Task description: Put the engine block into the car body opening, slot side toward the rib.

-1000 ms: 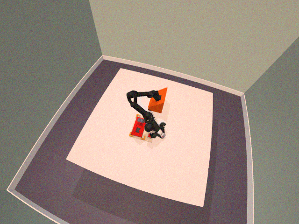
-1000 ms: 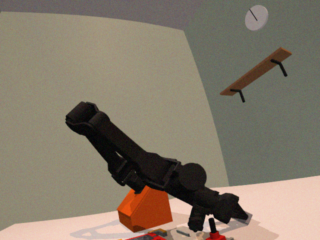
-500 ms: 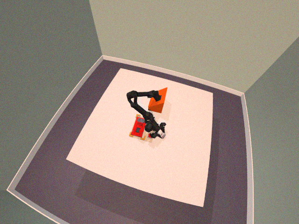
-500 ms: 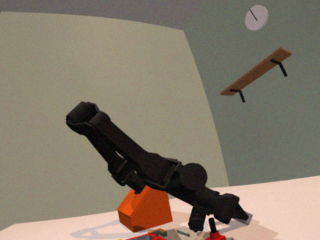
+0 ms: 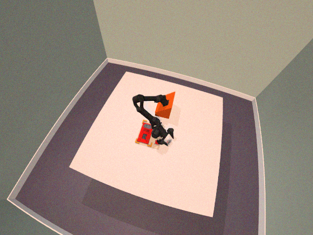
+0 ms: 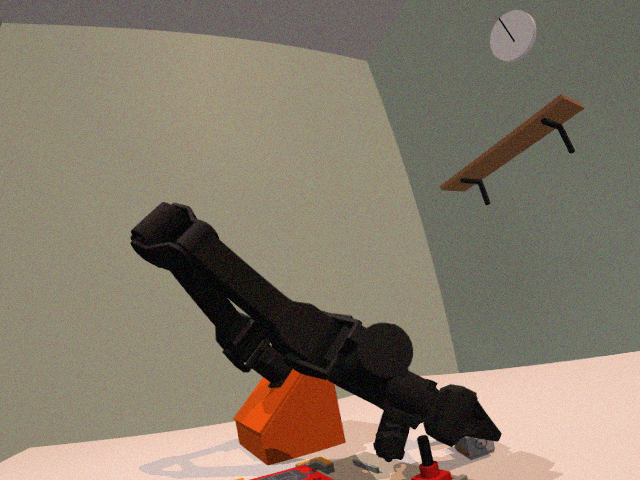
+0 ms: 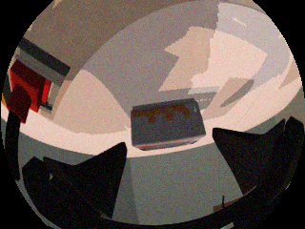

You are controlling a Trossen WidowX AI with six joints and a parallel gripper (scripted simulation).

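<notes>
Now: gripper tip 1 cm to the left of the grey engine block and 1 cm above it.
</notes>
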